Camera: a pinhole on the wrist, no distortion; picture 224 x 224 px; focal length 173.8 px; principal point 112.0 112.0 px. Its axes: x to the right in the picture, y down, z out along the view. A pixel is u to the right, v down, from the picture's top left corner.
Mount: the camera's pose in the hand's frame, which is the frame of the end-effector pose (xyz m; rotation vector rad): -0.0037 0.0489 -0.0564 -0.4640 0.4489 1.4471
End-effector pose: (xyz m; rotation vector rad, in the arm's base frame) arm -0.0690 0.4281 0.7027 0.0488 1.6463 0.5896
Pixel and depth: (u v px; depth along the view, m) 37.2 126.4 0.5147
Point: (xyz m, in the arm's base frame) 0.3569 0.7115 0.7941
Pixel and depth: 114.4 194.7 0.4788
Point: 0.1802 0.7516 1.0282
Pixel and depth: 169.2 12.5 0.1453
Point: -0.0952 0.6143 0.6892
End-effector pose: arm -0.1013 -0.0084 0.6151 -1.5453 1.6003 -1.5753
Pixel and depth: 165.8 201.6 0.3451
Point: -0.0449 -0.0179 0.2038
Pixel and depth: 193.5 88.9 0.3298
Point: -0.1468 -0.2038 0.2861
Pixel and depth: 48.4 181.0 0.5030
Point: 0.2811 -0.0662 0.2410
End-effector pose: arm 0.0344 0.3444 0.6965 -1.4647 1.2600 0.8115
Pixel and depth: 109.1 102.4 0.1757
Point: -0.0918 0.4355 0.6273
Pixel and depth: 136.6 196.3 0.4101
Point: -0.3089 0.6507 0.7208
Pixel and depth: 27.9 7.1 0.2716
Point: 0.0214 0.5384 0.4657
